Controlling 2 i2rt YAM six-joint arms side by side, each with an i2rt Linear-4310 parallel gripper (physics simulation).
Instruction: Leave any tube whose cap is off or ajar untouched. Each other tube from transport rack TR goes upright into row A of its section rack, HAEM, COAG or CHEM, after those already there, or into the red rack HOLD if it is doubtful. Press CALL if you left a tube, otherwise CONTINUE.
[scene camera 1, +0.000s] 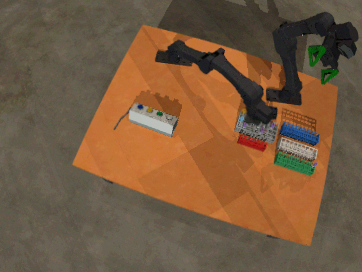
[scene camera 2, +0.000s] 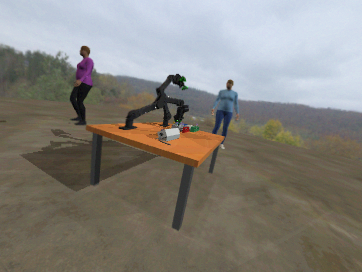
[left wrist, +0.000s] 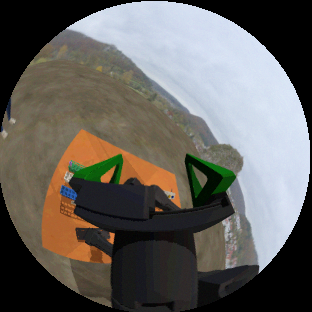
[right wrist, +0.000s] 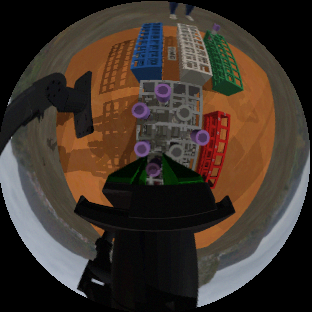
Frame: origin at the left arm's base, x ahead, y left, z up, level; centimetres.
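Where they show: left gripper, fingertip midpoint: (scene camera 1: 317, 75) (scene camera 2: 187, 84) (left wrist: 153, 156); right gripper, fingertip midpoint: (scene camera 1: 255, 120) (right wrist: 154, 156); left arm's base, link origin: (scene camera 1: 283, 97) (scene camera 2: 165, 125) (left wrist: 92, 233) (right wrist: 82, 101); right arm's base, link origin: (scene camera 1: 174, 58) (scene camera 2: 128, 128).
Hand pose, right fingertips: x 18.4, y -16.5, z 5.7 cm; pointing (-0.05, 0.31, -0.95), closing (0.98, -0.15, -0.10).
Observation:
Things, the pixels of their top centre, and the offset from my right fingertips. "spot": a spot on its surface instead.
- Grey transport rack TR, surface spot: (right wrist: 200, 106) spot: dy +6.5, dx +7.5, dz +0.0 cm
- button box, top centre: (scene camera 1: 152, 114) (scene camera 2: 170, 128) dy -48.4, dx +4.2, dz +2.7 cm
Grey transport rack TR (scene camera 1: 272, 136) (right wrist: 200, 106) holds several purple-capped tubes. Two grey, ring-like tube tops (right wrist: 184, 112) (right wrist: 176, 152) show there; I cannot tell whether they are caps or open mouths. My right gripper (right wrist: 154, 156) is low over the rack, shut on a purple-capped tube (right wrist: 153, 169), its fingers on both sides of the cap. The arm hides it in scene camera 1. My left gripper (scene camera 1: 321, 66) (left wrist: 153, 156) is open and empty, high beyond the table edge. Blue (scene camera 1: 299, 134) (right wrist: 148, 74), white (scene camera 1: 298, 149) (right wrist: 195, 76) and green section racks (scene camera 1: 294, 164) (right wrist: 229, 86) stand nearby.
Red rack HOLD (scene camera 1: 251, 143) (right wrist: 206, 167) stands close beside TR. One purple-capped tube (scene camera 1: 315, 164) (right wrist: 216, 28) stands at the green rack's far end. The button box (scene camera 1: 150, 124) (scene camera 2: 169, 134), with its cable, stands at the left in scene camera 1. Rack labels are too small to read surely.

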